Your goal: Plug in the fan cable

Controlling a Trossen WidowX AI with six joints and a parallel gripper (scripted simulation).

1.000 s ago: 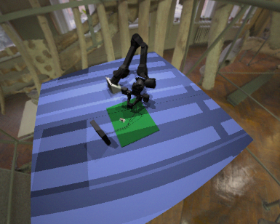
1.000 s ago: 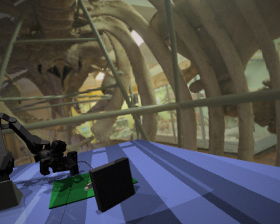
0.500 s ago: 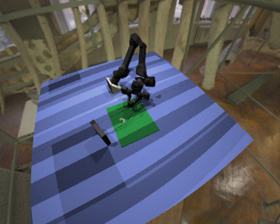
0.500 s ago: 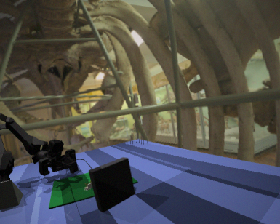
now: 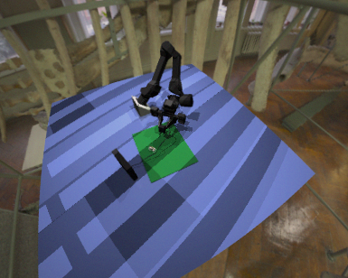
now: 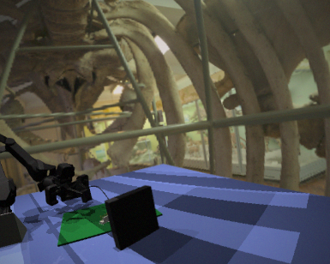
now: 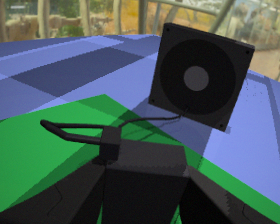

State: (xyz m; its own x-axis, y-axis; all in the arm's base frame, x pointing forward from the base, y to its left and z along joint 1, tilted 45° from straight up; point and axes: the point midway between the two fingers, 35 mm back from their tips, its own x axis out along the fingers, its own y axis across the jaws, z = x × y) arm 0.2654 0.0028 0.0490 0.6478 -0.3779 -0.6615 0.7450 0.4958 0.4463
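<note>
Now: the green board 50 mm ahead of my gripper tip, 30 mm to the right of it and 100 mm below it. Also, from my gripper tip: white four-pin header (30 mm ahead, 80 mm to the right, 90 mm below); fan plug (10 mm below); black cable (20 mm ahead, 10 mm to the left).
</note>
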